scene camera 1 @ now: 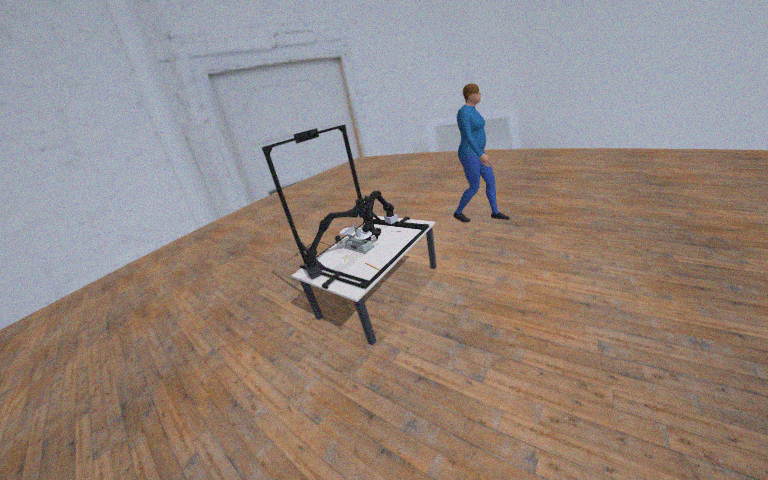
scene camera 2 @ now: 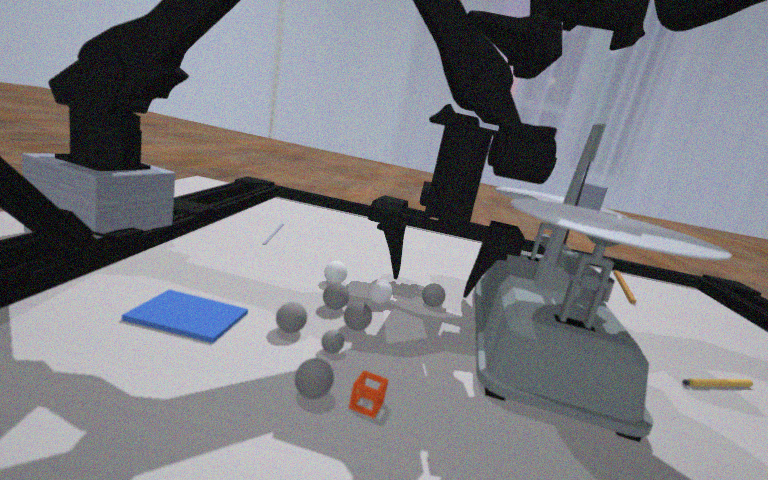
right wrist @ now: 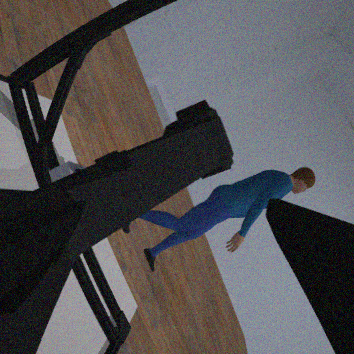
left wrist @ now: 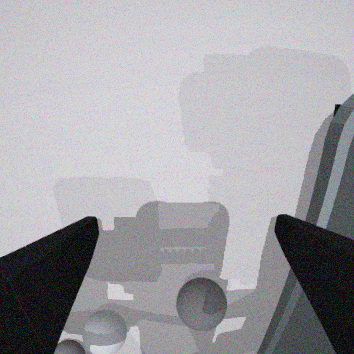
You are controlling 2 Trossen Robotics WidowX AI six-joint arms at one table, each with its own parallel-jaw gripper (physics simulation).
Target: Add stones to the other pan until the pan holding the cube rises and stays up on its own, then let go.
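Frame: origin at the left arm's base, x ahead, y left, z up, level; millimetres.
Seen in the pictures: left gripper, fingertip midpoint: (scene camera 1: pixel 374 241) (scene camera 2: pixel 429 287) (left wrist: pixel 188 224); right gripper, fingertip midpoint: (scene camera 1: pixel 369 204) (right wrist: pixel 179 208); left arm's base at its link origin: (scene camera 1: pixel 390 215) (scene camera 2: pixel 105 163); right arm's base at its link origin: (scene camera 1: pixel 312 266).
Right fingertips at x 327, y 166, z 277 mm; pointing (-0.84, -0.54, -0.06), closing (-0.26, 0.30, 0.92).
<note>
Pixels of each thing's middle, then the offset from my right fingertips to it. "*": a spot on its surface instead.
- grey-green balance scale at the middle of its body: (scene camera 2: pixel 568 242) (scene camera 1: pixel 356 236) 249 mm down, 178 mm ahead, 58 mm right
- grey-blue block at the middle of its body: (scene camera 2: pixel 588 197) 206 mm down, 189 mm ahead, 11 mm left
- far pan at a spot on its surface: (scene camera 2: pixel 518 192) * 221 mm down, 113 mm ahead, 42 mm left
- white stone at the middle of its body: (scene camera 2: pixel 335 272) 352 mm down, 60 mm back, 82 mm right
- large grey stone at the middle of its body: (scene camera 2: pixel 314 378) 352 mm down, 27 mm ahead, 283 mm right
- orange open-frame cube at the middle of its body: (scene camera 2: pixel 368 393) 355 mm down, 66 mm ahead, 270 mm right
- blue slab at the middle of its body: (scene camera 2: pixel 189 314) 363 mm down, 117 mm back, 251 mm right
- pale stick at the middle of its body: (scene camera 2: pixel 274 233) 364 mm down, 219 mm back, 21 mm left
A grey-green balance scale (scene camera 2: pixel 555 350) (scene camera 1: pixel 359 244) stands at the right of scene camera 2, its near pan (scene camera 2: pixel 668 236) tilted. A grey-blue block (scene camera 2: pixel 594 196), perhaps the cube, shows by the far pan (scene camera 2: pixel 518 192); its contact is hidden. Several grey and white stones lie left of the scale, among them a white stone (scene camera 2: pixel 335 272) and a large grey stone (scene camera 2: pixel 314 378). My left gripper (scene camera 2: pixel 431 286) (left wrist: pixel 188 224) is open and empty, low over a grey stone (scene camera 2: pixel 433 296) (left wrist: pixel 201 304) near the scale. My right gripper (right wrist: pixel 179 208) is open and empty, high above the scale.
An orange open-frame cube (scene camera 2: pixel 368 394) lies in front of the stones, and a blue slab (scene camera 2: pixel 184 315) lies at the left. Yellow sticks (scene camera 2: pixel 718 384) (scene camera 2: pixel 624 286) lie beyond and right of the scale. A pale stick (scene camera 2: pixel 273 233) lies at the back. A person (scene camera 1: pixel 472 150) (right wrist: pixel 205 215) is beyond the table.
</note>
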